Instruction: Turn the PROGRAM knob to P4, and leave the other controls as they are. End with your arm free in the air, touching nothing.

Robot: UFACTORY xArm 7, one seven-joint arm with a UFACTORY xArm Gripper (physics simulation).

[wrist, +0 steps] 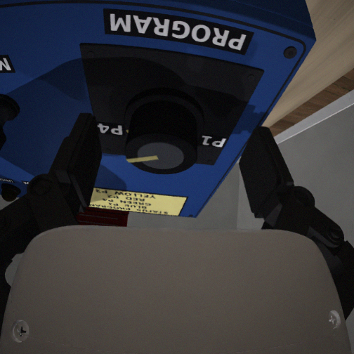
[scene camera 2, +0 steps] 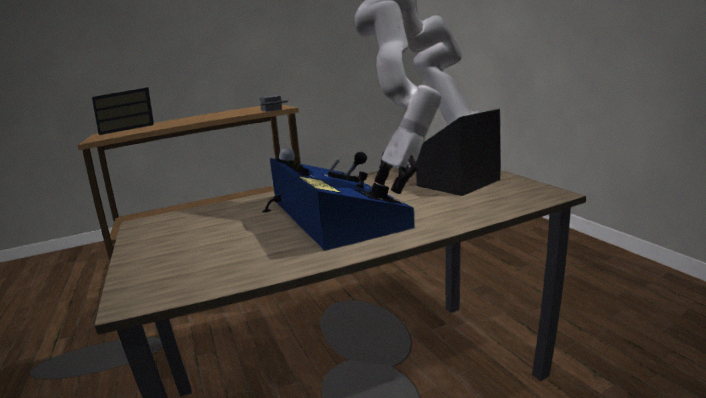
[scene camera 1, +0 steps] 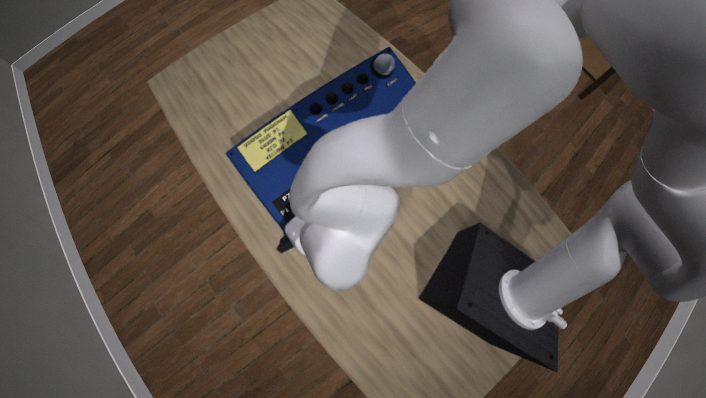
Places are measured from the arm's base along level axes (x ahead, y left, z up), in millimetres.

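Pixels of known places: gripper, fingertip midpoint: (scene camera 2: 386,187); arm's base at its link origin: (scene camera 2: 463,125) (scene camera 1: 522,299).
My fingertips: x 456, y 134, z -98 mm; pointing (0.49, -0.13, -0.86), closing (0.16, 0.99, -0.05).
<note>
Ahead of a thing's pixels: the offset from my fingertips to its top centre. "*": to the spot under its first point.
The black PROGRAM knob @[dx +16, dy -9, dz +16 mm] (scene camera 2: 380,190) (wrist: 165,120) stands on a dark plate near one corner of the blue panel @[* dx +120, dy +21, dz +11 mm] (scene camera 1: 260,185) (scene camera 2: 365,220) (wrist: 45,30). In the wrist view the yellow line on its grey cap points left, on the side of the P4 label (wrist: 110,129). The P1 label (wrist: 213,141) is on the right; P2 and P3 are hidden behind the knob, so the exact setting is unclear. My gripper (scene camera 2: 389,186) (wrist: 174,138) is open, one finger on each side of the knob, with gaps visible in the wrist view. In scene camera 1 my arm hides the knob.
The MODE knob @[dx -11, dy -127, dz +24 mm] (scene camera 2: 362,177) (wrist: 9,107) is close beside the PROGRAM plate. A ball-topped lever @[dx -80, dy -236, dz +56 mm] (scene camera 2: 360,158), a toggle @[* dx -53, dy -358, dz -1 mm] (scene camera 2: 334,165) and a pale dome @[* dx +95, dy -382, dz +75 mm] (scene camera 1: 383,64) (scene camera 2: 286,154) stand farther along the panel. A yellow card @[dx +167, dy -72, dz +47 mm] (scene camera 1: 272,140) (scene camera 2: 320,184) (wrist: 145,202) lies on it. The black arm base (scene camera 2: 460,150) stands behind.
</note>
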